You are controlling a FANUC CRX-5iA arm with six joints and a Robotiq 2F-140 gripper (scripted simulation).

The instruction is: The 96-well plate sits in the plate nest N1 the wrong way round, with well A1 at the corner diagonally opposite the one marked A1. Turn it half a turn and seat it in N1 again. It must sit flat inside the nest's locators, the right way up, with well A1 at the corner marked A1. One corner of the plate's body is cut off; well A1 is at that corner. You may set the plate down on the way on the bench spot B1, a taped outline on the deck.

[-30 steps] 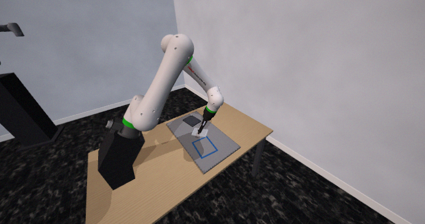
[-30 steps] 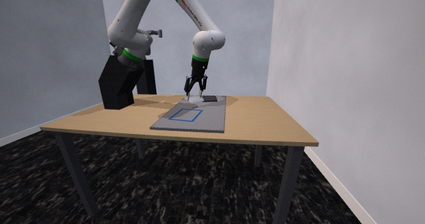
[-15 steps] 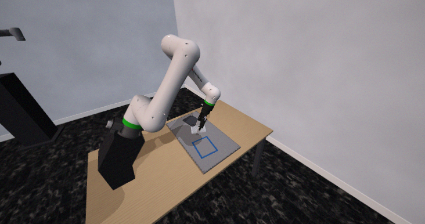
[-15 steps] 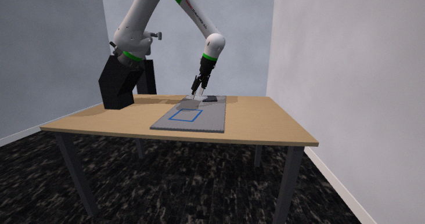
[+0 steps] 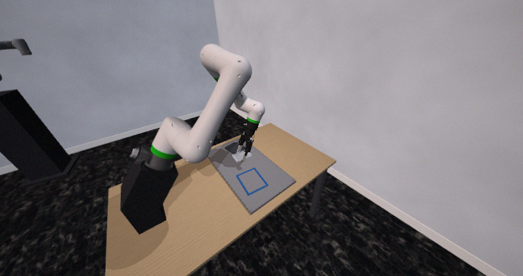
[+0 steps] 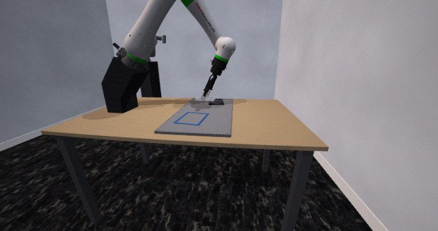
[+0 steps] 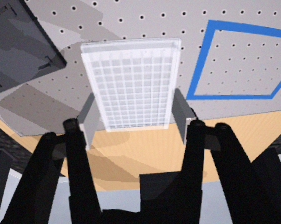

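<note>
The dark plate nest N1 is 190 mm to the left of my hand, 90 mm below it and 20 mm ahead of it. Round my hand: white 96-well plate 30 mm below; then A1 label 280 mm to the left, 90 mm below, 40 mm ahead.
</note>
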